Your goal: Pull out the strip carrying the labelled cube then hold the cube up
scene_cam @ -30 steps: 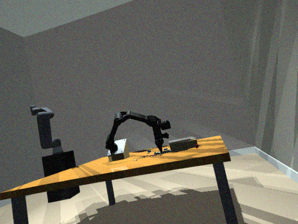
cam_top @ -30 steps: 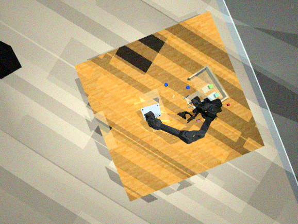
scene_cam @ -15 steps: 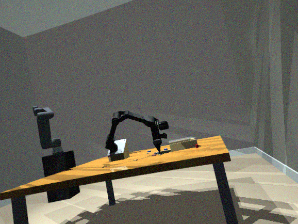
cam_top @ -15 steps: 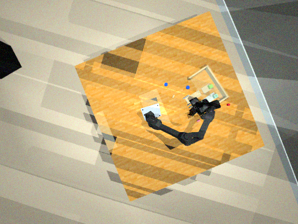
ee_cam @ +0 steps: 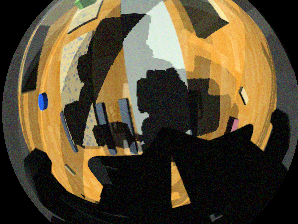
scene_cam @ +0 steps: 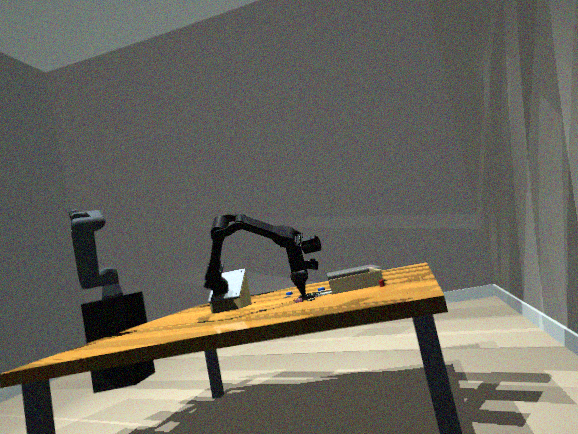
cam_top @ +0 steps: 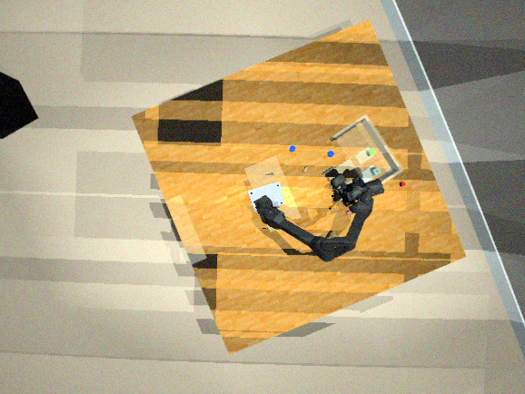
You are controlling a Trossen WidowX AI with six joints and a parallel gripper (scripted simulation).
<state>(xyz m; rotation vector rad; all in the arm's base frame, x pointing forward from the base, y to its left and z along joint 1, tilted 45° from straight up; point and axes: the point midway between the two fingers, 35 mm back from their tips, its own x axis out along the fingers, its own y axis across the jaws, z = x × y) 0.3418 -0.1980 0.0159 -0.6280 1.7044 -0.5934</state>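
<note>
Now: gripper tip 10 mm past the pink piece and 100 mm to the left of it. Also, from my gripper tip: tan piece: 100 mm behind, 190 mm to the left; then red piece: 290 mm ahead, 110 mm to the right, 10 mm above.
</note>
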